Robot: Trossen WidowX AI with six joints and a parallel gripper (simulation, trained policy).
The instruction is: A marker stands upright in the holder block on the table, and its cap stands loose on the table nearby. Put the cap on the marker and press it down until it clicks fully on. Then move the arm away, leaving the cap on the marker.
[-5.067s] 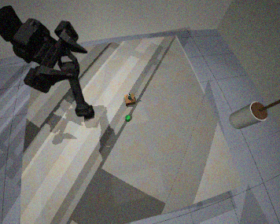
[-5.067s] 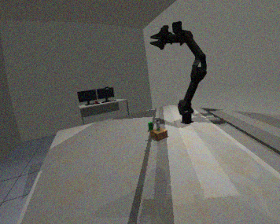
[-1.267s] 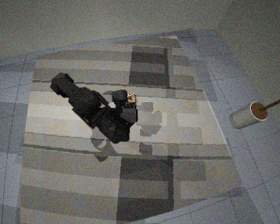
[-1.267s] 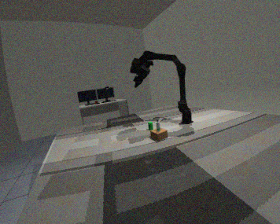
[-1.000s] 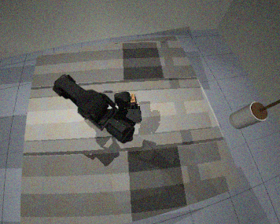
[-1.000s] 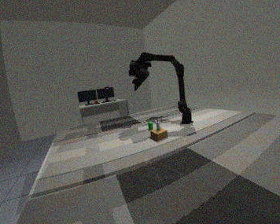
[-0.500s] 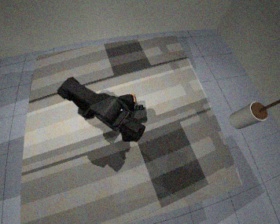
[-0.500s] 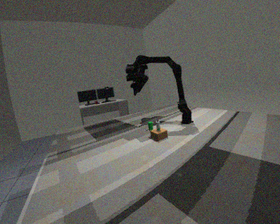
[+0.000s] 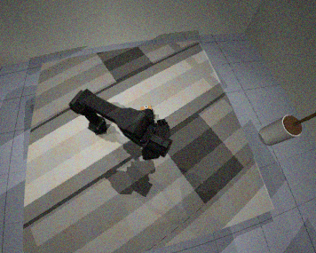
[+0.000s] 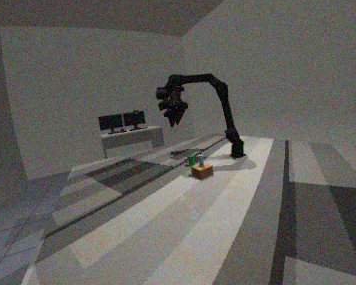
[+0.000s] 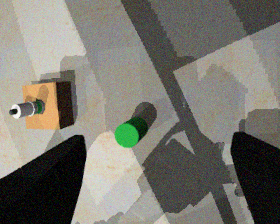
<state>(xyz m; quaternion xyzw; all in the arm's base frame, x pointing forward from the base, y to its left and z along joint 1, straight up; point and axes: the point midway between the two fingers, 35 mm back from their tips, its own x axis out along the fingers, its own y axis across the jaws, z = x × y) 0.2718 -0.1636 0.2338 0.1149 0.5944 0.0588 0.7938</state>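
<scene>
Now: the green cap 180 mm below my gripper tip, 70 mm to the left of it and 30 mm behind it. The rest, counted from my gripper tip: holder block: 200 mm to the left, 180 mm below.
</scene>
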